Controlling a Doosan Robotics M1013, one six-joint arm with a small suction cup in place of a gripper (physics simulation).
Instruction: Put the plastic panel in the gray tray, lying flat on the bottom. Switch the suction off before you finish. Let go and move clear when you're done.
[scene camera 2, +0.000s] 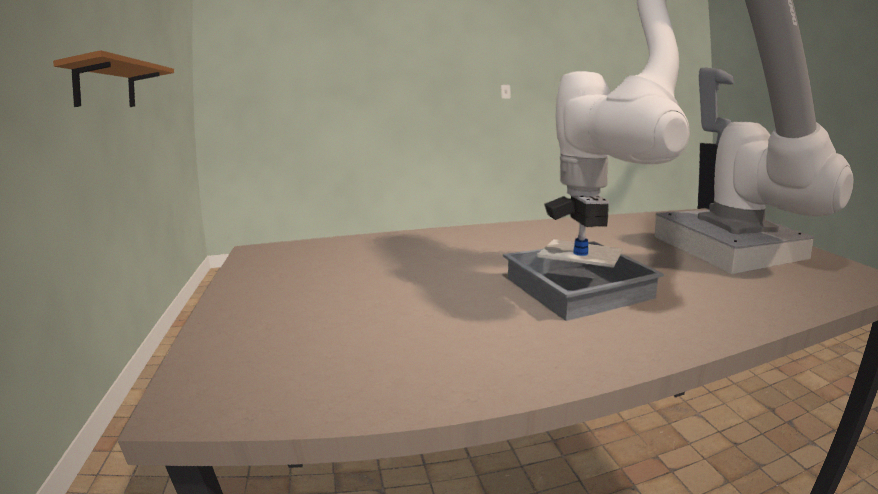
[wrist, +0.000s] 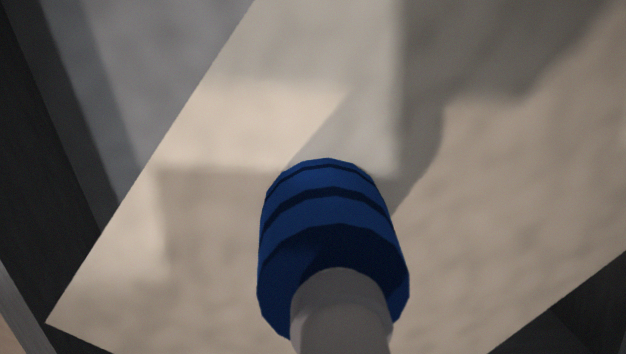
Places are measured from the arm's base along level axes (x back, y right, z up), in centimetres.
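Where they show: hand at its tool point: (scene camera 2: 580, 258) (wrist: 322, 196); arm's base at its link origin: (scene camera 2: 737, 224).
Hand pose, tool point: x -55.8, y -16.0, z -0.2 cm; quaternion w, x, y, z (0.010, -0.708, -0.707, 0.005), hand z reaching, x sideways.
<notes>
Each offset is from my tool point to the top centre of the thing. Level surfaces: height alone.
The plastic panel @[dx +0.9, dy +1.4, dz +1.2 cm] (scene camera 2: 601, 254) (wrist: 475, 240) is a thin cream-coloured plate. It hangs about level, at around rim height, over the back part of the gray tray @[dx +0.8, dy +0.6, dz -1.3 cm] (scene camera 2: 610, 297) (wrist: 17, 315) in the scene view. It is turned at an angle to the tray's walls. In the wrist view its lower left corner is close to a tray wall; whether it touches is unclear. My gripper, a blue suction cup (scene camera 2: 580, 248) (wrist: 330, 215), is on the panel's top face and holds it. Part of the tray's bottom is hidden beneath the panel.
The tray stands on the brown table @[dz -6.3 cm] (scene camera 2: 343, 344). The arm's light base block (scene camera 2: 773, 251) is at the table's right, behind the tray. A wooden wall shelf (scene camera 2: 116, 63) is at the far left, high above the table.
</notes>
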